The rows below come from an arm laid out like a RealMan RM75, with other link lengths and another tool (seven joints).
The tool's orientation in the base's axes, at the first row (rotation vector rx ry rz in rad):
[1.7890 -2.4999 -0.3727]
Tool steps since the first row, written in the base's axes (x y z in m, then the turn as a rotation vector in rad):
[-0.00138 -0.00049 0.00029 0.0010 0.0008 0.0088]
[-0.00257 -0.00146 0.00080 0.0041 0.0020 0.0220]
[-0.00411 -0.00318 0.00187 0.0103 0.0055 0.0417]
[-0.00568 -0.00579 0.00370 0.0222 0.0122 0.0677]
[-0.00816 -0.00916 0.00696 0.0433 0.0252 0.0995]
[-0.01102 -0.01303 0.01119 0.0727 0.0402 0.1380]
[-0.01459 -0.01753 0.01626 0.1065 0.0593 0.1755]
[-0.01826 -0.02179 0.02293 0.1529 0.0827 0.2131]
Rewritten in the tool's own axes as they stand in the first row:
[0.00089 0.00119 -0.00012 -0.0020 0.0013 -0.0086]
[0.00214 0.00211 -0.00057 -0.0055 0.0017 -0.0217]
[0.00415 0.00326 -0.00163 -0.0129 0.0013 -0.0413]
[0.00693 0.00432 -0.00357 -0.0258 -0.0020 -0.0675]
[0.01058 0.00631 -0.00686 -0.0482 -0.0106 -0.0999]
[0.01473 0.00872 -0.01111 -0.0760 -0.0248 -0.1398]
[0.01961 0.01178 -0.01616 -0.1090 -0.0421 -0.1789]
[0.02414 0.01535 -0.02271 -0.1502 -0.0697 -0.2196]

